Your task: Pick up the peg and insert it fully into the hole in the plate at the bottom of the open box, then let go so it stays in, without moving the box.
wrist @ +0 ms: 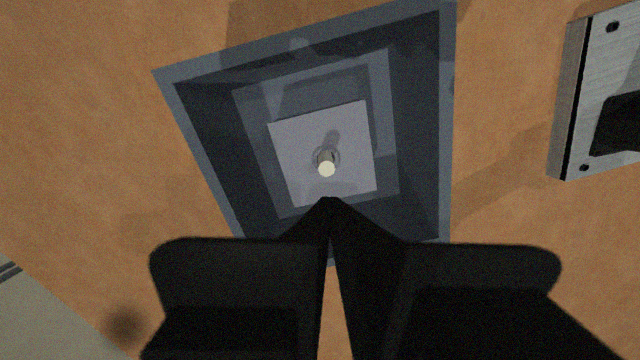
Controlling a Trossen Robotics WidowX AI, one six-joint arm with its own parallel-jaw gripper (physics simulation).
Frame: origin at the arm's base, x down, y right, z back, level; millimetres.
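Seen in the pictures: gripper, between the fingertips: [329, 204]; arm's base, origin of its link: [626, 122].
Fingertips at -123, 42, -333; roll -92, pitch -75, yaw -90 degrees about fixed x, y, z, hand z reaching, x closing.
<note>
Pixels of each thing's top centre, then the offset from my fingertips to it, as dx, dy, dz. "*": a spot on its surface instead. Level surfaces: height alone.
- open box, a spot on its surface: [446, 125] * +47, +18, +92
- plate, centre of its top: [326, 160] +84, +0, +2
- peg, centre of its top: [326, 168] +57, +1, +1
- orange-brown table top, height of its surface: dx +145
The open box [446, 125] is blue-grey and stands in the upper middle of the wrist view. The plate [300, 175], a pale square, lies at its bottom. The peg [326, 168], cream-coloured and round, stands in the hole at the plate's middle, with its top end sticking up out of a ring around the hole. How deep it sits cannot be told from this view. My gripper [329, 204] is shut with nothing between its fingertips. The fingertips show just below the peg in the view, apart from it, and cover part of the box's near wall.
A metal block [607, 65] with dark holes and a black part on it is at the upper right, beside the box. A pale grey surface [45, 320] shows at the lower left. The orange-brown table top [100, 150] surrounds the box.
</note>
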